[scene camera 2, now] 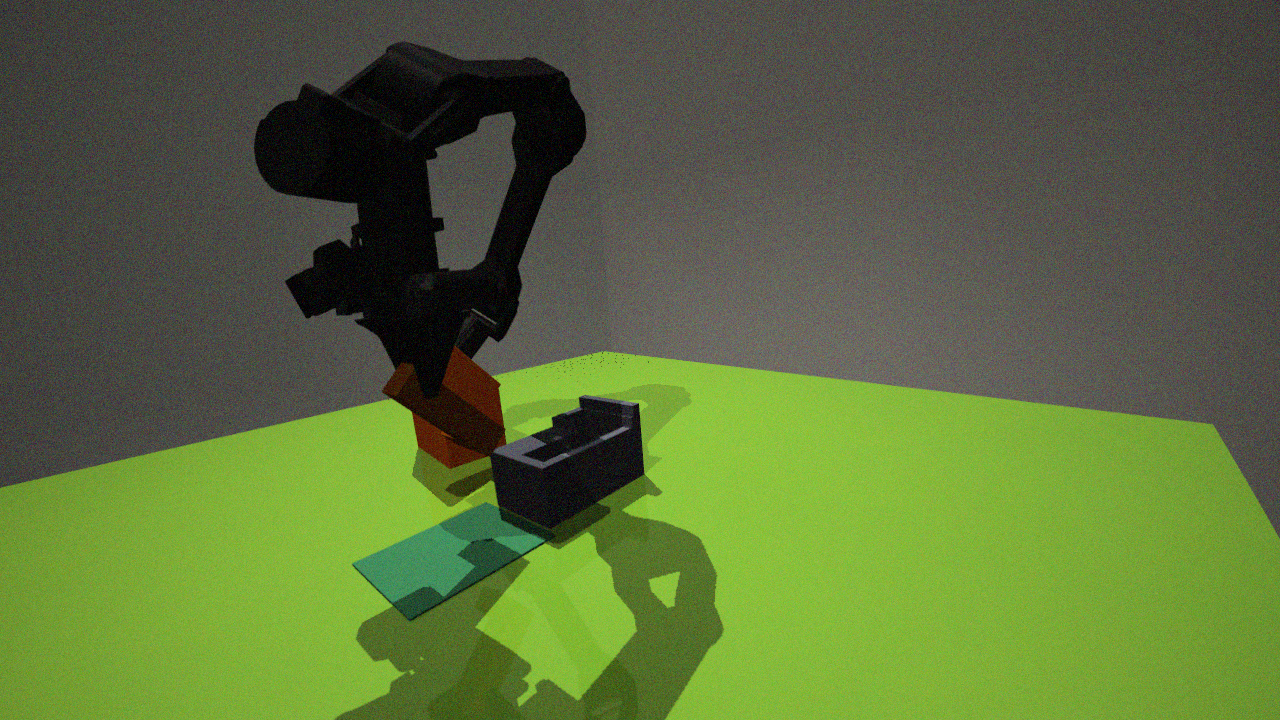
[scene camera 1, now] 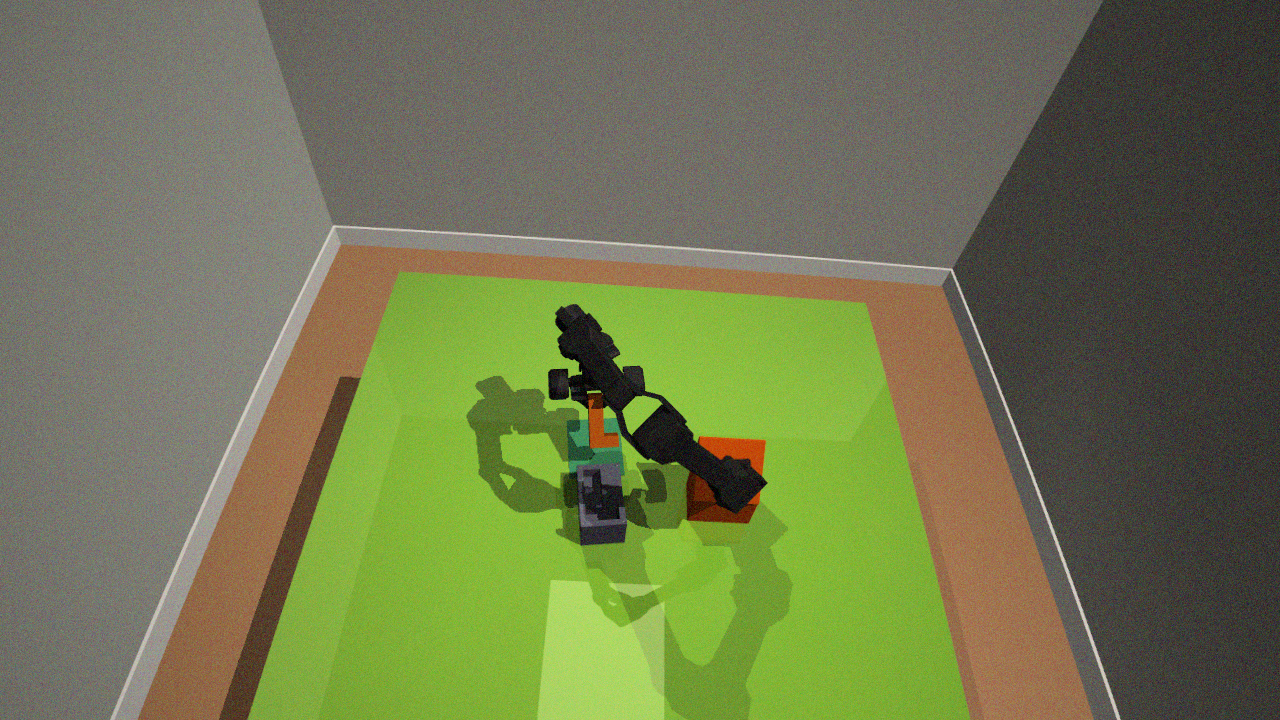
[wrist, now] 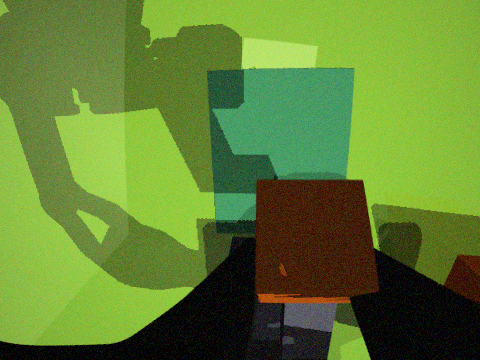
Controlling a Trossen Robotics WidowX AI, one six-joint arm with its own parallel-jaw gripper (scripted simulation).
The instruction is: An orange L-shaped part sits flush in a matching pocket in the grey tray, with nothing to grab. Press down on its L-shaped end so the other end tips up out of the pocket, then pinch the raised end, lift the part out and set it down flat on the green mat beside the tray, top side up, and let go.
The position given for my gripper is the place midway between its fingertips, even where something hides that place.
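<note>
In scene camera 2 I find my gripper (scene camera 2: 422, 395). Scene camera 1 shows my gripper (scene camera 1: 595, 406) too, and a mat (scene camera 1: 579, 453). My gripper holds an orange L-shaped part (scene camera 1: 597, 438). Looking through the wrist view, I see my gripper (wrist: 300, 250), the orange L-shaped part (wrist: 313, 242) and the mat (wrist: 286, 123).
</note>
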